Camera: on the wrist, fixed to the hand. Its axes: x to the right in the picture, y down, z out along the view.
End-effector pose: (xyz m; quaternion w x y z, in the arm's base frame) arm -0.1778 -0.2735 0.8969 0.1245 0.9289 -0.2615 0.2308
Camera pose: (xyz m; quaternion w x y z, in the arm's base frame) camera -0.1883 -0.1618 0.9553 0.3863 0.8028 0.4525 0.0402
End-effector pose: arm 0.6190 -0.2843 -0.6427 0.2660 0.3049 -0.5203 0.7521
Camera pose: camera 0.6781 -0.1726 -0.6379 0.7682 0.5351 -0.2441 0.2529
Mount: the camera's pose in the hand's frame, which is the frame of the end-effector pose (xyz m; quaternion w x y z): -0.0269 -0.0808 -0.0935 0.6847 -0.1439 0.0094 -0.7144
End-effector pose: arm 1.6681 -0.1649 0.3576 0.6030 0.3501 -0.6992 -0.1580
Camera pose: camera 1.7822 -0.1847 0.3068 0.3570 0.6539 -0.2002 -0.6363
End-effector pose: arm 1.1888 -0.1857 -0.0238 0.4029 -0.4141 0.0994 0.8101
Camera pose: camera 1.3124 -0.1943 -0.0492 0.7941 -0.4202 -0.3406 0.2773
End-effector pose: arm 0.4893 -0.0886 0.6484 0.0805 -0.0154 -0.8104 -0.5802
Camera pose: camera 0.5168 -0.2013 0.5980 0.3540 -0.5623 0.4816 0.5715
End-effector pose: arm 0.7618 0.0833 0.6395 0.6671 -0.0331 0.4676 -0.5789
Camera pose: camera 0.6429 0.1249 0.6502 0.0340 -0.4473 0.3861 -0.8060
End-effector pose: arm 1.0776 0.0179 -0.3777 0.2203 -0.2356 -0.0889 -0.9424
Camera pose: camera 1.0241 0.0743 -0.4775 0.5555 0.1206 0.0915 0.8176
